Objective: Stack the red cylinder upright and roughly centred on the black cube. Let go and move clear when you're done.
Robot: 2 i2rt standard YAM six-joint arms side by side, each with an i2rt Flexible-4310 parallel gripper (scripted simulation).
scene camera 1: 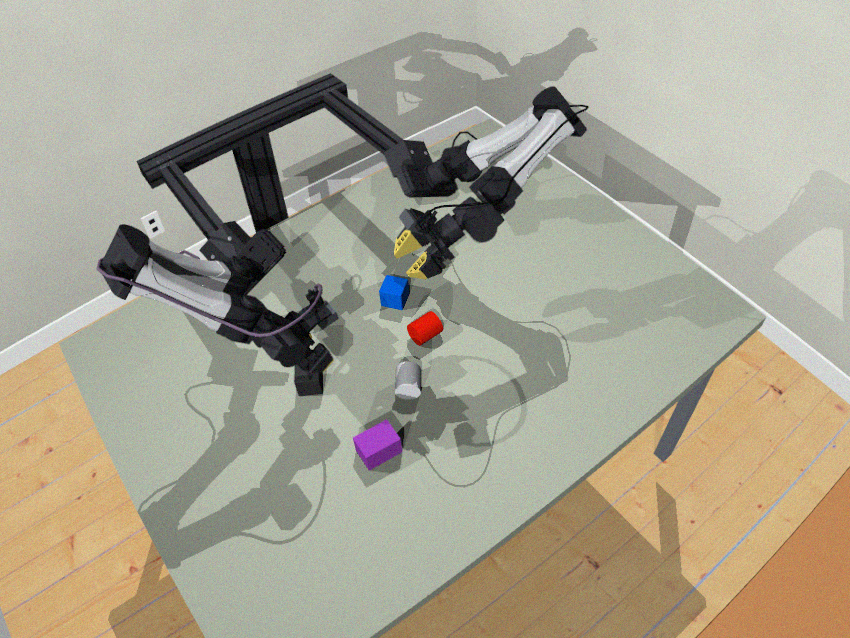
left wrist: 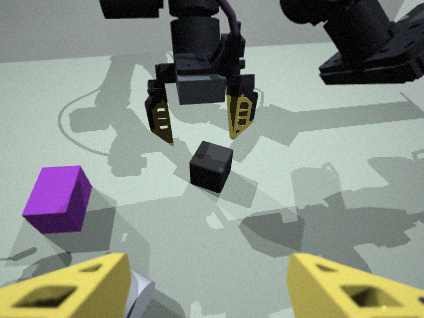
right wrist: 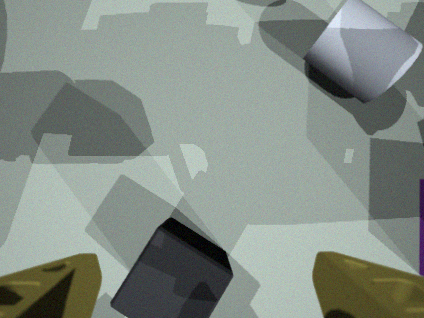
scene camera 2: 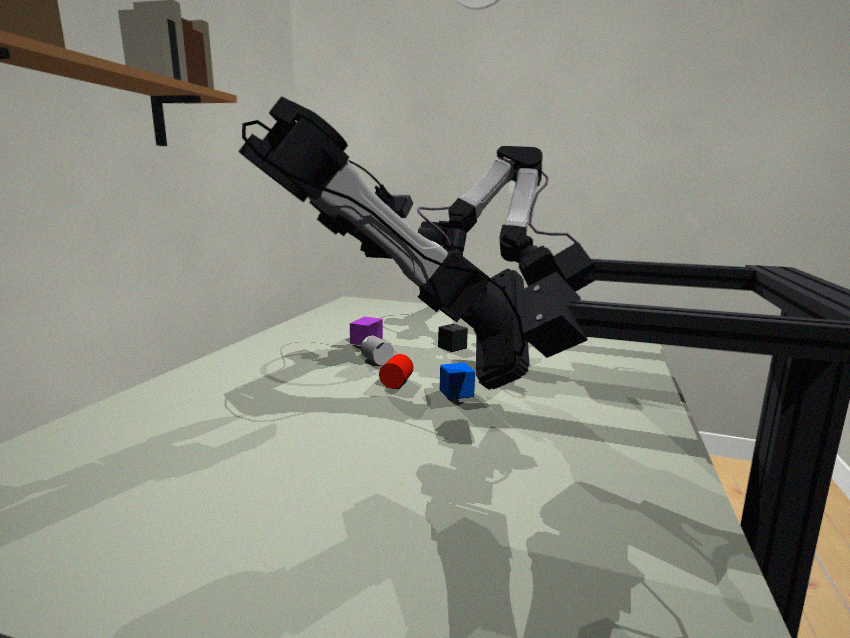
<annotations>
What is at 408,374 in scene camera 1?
A white cylinder.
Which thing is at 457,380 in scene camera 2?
A blue cube.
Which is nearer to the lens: the red cylinder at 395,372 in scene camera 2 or the purple block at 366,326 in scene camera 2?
The red cylinder.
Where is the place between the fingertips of my right gripper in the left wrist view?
202,141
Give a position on a purple block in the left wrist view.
58,202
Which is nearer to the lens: the red cylinder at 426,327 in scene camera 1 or the purple block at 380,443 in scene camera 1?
The purple block.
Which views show the red cylinder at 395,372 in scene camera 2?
Scene camera 1 and scene camera 2 only.
</annotations>
